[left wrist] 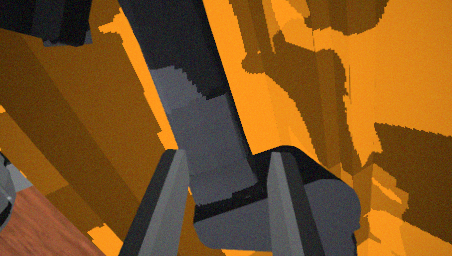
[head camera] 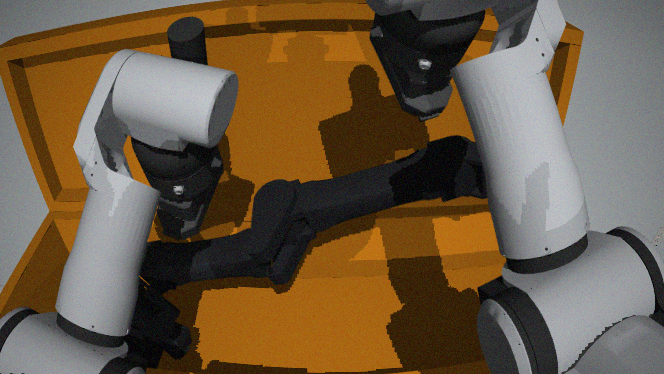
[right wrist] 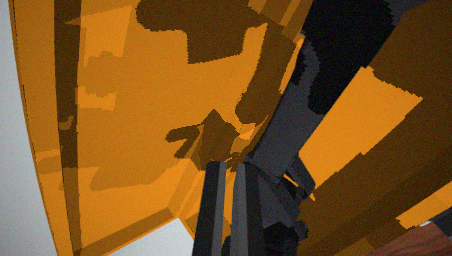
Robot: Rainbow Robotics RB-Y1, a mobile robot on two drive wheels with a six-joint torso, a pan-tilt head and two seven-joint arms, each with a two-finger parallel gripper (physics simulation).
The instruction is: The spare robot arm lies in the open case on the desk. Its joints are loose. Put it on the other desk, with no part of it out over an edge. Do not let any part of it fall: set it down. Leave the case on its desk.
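Places are measured from the robot's base along level axes (x left, y down, z back), in centimetres.
Where they show: left gripper, between the fingertips: [left wrist: 228, 166] [head camera: 198, 213]; right gripper, between the fingertips: [head camera: 401, 86] [right wrist: 230, 174].
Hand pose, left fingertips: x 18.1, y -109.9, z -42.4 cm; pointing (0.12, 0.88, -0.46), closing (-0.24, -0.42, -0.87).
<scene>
After its pixels a point has its place.
The black spare arm [head camera: 345, 197] [left wrist: 210, 140] [right wrist: 285, 130] slants across the open orange case [head camera: 310, 320] @[x 4.3, y -74.6, z -52.0 cm] [left wrist: 425, 75] @[x 10.4, y -101.1, z -71.8 cm] [right wrist: 135, 100] @[x 10.7, y -116.6, z -71.8 cm], higher in the head picture at its right end. Whether it touches the case is unclear. My left gripper [head camera: 181, 234] [left wrist: 228, 166] @[x 18.1, y -109.9, z -42.5 cm] has its fingers apart. The link and a joint show beyond its fingertips, not clasped between them. My right gripper [head camera: 425, 116] [right wrist: 230, 174] @[x -7.6, y -126.4, z -46.7 cm] is nearly closed and empty, beside the spare arm. My forearms hide both ends of the spare arm in part. The other desk cannot be made out.
The case's raised lid [head camera: 295, 105] @[x 7.4, y -111.3, z -72.0 cm] stands behind the spare arm. Brown wood [left wrist: 45, 230] [right wrist: 415, 244] shows past the case in both wrist views. A pale wall [head camera: 620, 125] @[x -98.5, y -95.8, z -108.0 cm] lies beyond the case. My two forearms hang over the case's left and right parts.
</scene>
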